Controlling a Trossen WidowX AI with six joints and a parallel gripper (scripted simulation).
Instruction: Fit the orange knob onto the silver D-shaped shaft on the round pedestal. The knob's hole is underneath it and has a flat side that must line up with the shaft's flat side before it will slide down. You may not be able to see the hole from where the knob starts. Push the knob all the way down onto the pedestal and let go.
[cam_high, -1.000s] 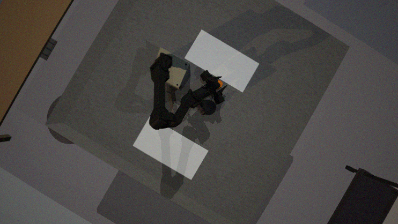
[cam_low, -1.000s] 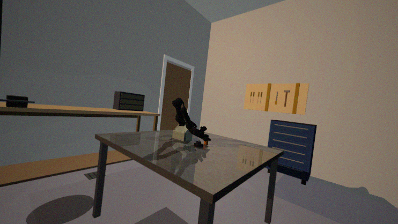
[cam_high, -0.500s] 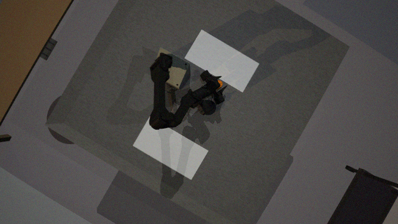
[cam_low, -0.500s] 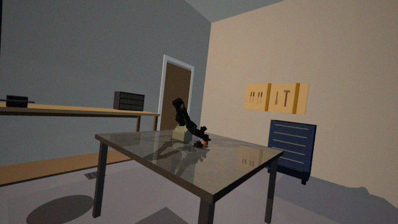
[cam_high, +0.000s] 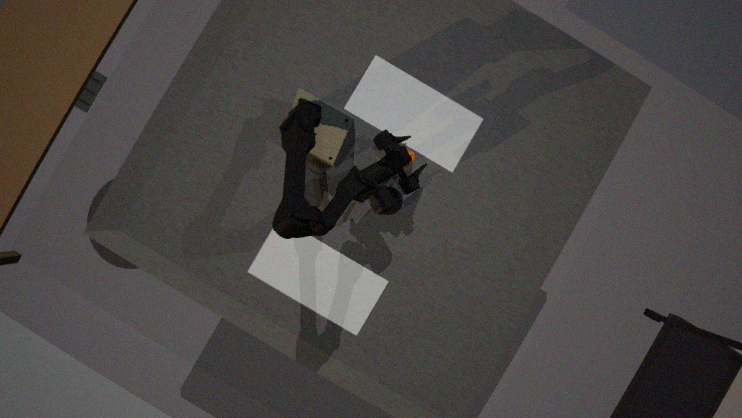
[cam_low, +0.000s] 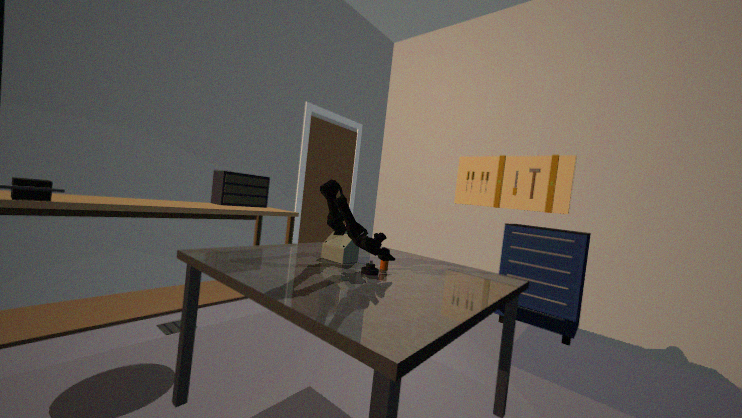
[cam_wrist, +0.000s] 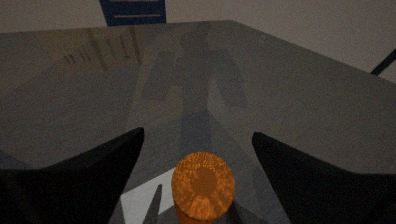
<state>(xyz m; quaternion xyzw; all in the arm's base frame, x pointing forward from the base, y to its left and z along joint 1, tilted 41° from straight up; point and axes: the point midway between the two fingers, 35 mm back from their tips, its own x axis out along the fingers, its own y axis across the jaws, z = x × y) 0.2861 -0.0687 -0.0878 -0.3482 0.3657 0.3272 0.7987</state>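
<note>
The orange knob is 30 mm to the right of my gripper tip, 20 mm below it and 20 mm behind it. Round my gripper tip: dark round pedestal 160 mm to the right, 30 mm below, 30 mm behind.
</note>
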